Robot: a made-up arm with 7 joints. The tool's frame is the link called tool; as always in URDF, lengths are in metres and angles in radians.
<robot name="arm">
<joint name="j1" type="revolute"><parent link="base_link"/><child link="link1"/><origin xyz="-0.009 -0.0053 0.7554" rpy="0 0 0"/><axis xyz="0 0 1"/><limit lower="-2.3" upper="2.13" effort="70" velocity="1.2"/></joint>
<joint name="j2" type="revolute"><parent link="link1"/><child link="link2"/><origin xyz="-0.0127 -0.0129 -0.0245" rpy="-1.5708 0 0"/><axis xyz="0 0 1"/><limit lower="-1.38" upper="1.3" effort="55" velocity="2.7"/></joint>
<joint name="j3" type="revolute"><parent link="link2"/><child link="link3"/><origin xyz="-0.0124 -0.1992 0.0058" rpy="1.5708 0 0"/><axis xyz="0 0 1"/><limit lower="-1.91" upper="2" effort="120" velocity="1.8"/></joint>
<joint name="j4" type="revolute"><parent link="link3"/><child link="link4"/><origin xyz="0.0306 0.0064 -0.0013" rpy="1.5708 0 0"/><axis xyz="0 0 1"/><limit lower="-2.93" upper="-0.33" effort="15" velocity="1"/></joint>
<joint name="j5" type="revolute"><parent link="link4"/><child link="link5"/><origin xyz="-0.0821 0.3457 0.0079" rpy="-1.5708 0 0"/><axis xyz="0 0 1"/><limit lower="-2.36" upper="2.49" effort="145" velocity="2.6"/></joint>
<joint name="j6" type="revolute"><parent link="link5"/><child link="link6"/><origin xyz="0.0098 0.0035 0.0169" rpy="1.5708 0 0"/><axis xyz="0 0 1"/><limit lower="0.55" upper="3.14" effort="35" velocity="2.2"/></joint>
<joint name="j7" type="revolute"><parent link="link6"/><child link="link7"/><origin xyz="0.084 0.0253 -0.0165" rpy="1.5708 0 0"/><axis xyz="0 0 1"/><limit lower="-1.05" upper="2.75" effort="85" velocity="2.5"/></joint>
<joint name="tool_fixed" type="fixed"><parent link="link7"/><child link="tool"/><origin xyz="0.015 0.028 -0.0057" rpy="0 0 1.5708"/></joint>
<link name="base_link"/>
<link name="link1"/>
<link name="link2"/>
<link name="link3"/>
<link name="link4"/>
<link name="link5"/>
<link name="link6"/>
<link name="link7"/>
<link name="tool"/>
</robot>
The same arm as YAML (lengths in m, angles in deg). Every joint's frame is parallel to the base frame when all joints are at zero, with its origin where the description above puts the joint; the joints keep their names.
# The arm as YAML. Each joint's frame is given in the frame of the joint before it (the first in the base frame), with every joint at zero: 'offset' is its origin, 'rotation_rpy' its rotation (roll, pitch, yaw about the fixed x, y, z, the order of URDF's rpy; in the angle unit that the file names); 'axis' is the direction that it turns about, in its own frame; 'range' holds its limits. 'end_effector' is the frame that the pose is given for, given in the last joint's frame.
length_unit: m
angle_unit: deg
chain:
  - id: j1
    offset: [-0.009, -0.0053, 0.7554]
    rotation_rpy: [0.0, 0.0, 0.0]
    axis: [0.0, 0.0, 1.0]
    range: [-131.78, 122.04]
  - id: j2
    offset: [-0.0127, -0.0129, -0.0245]
    rotation_rpy: [0.0, 0.0, 0.0]
    axis: [0.0, 1.0, 0.0]
    range: [-79.07, 74.48]
  - id: j3
    offset: [-0.0124, 0.0058, 0.1992]
    rotation_rpy: [0.0, 0.0, 0.0]
    axis: [0.0, 0.0, 1.0]
    range: [-109.43, 114.59]
  - id: j4
    offset: [0.0306, 0.0064, -0.0013]
    rotation_rpy: [0.0, 0.0, 0.0]
    axis: [0.0, -1.0, 0.0]
    range: [-167.88, -18.91]
  - id: j5
    offset: [-0.0821, -0.0079, 0.3457]
    rotation_rpy: [0.0, 0.0, 0.0]
    axis: [0.0, 0.0, 1.0]
    range: [-135.22, 142.67]
  - id: j6
    offset: [0.0098, 0.0035, 0.0169]
    rotation_rpy: [0.0, 0.0, 0.0]
    axis: [0.0, -1.0, 0.0]
    range: [31.51, 179.91]
  - id: j7
    offset: [0.084, 0.0165, 0.0253]
    rotation_rpy: [0.0, 0.0, 0.0]
    axis: [0.0, 0.0, -1.0]
    range: [-60.16, 157.56]
end_effector:
  offset: [0.015, -0.028, 0.0057]
  rotation_rpy: [180.0, 0.0, -90.0]

